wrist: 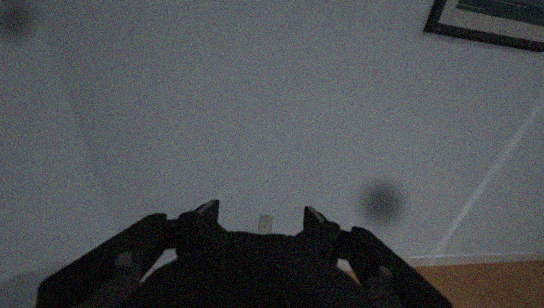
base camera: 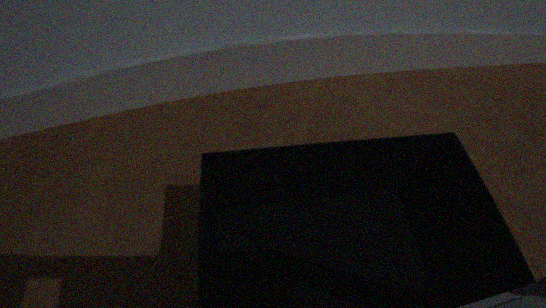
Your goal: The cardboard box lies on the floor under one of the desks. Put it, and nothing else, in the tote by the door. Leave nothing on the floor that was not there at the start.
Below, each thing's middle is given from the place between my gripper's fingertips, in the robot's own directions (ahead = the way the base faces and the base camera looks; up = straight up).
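There is the dark tote [base camera: 411,214], 860 mm below my hand, and it is also 120 mm ahead of my hand and 90 mm to the right of it.
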